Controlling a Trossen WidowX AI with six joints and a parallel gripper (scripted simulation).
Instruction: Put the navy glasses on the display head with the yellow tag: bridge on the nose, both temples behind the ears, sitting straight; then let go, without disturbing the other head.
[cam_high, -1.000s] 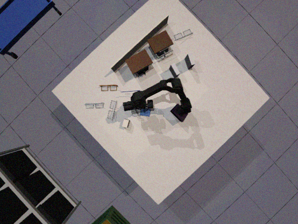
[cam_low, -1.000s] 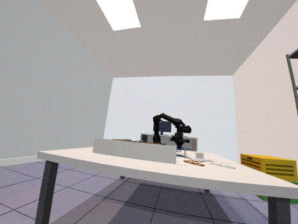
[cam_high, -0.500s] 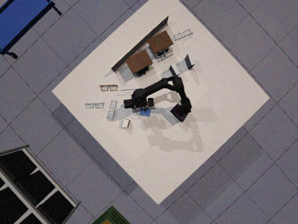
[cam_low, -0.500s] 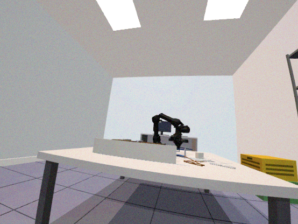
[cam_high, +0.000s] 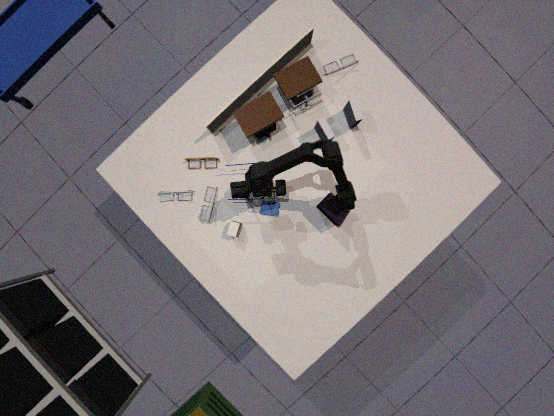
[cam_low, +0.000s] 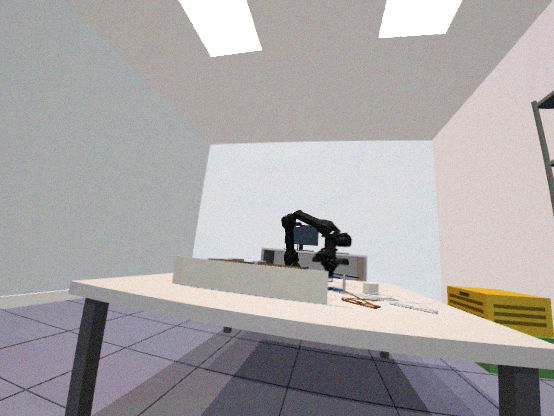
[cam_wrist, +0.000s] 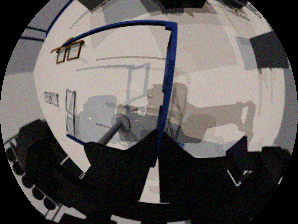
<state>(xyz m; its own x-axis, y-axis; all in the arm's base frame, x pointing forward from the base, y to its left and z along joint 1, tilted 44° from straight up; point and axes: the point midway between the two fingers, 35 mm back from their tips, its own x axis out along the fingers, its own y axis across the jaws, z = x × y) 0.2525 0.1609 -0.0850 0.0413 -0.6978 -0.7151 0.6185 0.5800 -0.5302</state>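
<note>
Right now my gripper tip is 7 cm past the blue square, 5 cm above it and 3 cm to the right of it. Round my gripper tip: long grey board: 35 cm ahead, 30 cm to the right; then white box: 20 cm to the left, 4 cm behind, 3 cm below.
</note>
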